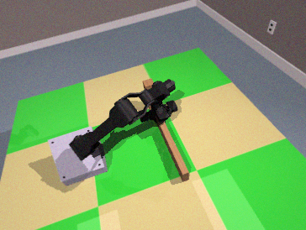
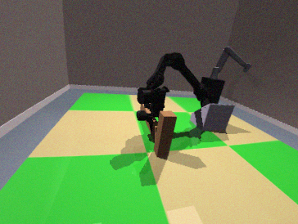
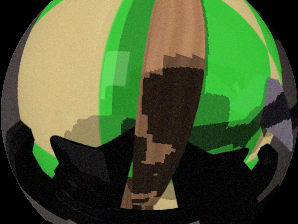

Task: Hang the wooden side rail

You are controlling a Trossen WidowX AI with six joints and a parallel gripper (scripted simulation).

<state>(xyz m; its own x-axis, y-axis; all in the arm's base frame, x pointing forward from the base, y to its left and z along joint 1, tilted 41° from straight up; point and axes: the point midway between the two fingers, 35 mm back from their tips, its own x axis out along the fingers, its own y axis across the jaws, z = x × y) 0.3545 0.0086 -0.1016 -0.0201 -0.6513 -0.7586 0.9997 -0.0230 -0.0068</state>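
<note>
The headboard post lies 14 cm to the left of my gripper tip, 6 cm above it and 1 cm ahead of it.
</note>
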